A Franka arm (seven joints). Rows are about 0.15 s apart.
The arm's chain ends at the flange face. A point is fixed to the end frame.
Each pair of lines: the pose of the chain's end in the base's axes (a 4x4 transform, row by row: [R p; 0 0 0 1], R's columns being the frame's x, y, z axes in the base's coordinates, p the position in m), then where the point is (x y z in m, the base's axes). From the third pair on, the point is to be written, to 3 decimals.
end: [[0.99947 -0.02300 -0.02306 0.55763], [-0.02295 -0.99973 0.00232 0.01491], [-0.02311 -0.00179 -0.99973 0.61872], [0 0 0 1]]
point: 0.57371 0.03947 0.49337
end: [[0.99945 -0.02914 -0.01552 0.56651], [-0.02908 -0.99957 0.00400 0.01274], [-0.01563 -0.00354 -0.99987 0.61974], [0 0 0 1]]
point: 0.58368 0.03739 0.49456
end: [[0.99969 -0.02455 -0.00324 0.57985], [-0.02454 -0.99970 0.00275 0.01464], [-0.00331 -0.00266 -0.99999 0.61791], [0 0 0 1]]
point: 0.598 0.039 0.493
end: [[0.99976 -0.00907 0.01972 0.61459], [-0.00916 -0.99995 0.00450 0.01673], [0.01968 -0.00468 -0.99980 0.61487], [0 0 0 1]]
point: 0.636 0.042 0.490
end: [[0.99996 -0.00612 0.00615 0.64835], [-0.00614 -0.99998 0.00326 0.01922], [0.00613 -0.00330 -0.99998 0.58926], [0 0 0 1]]
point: 0.668 0.044 0.464
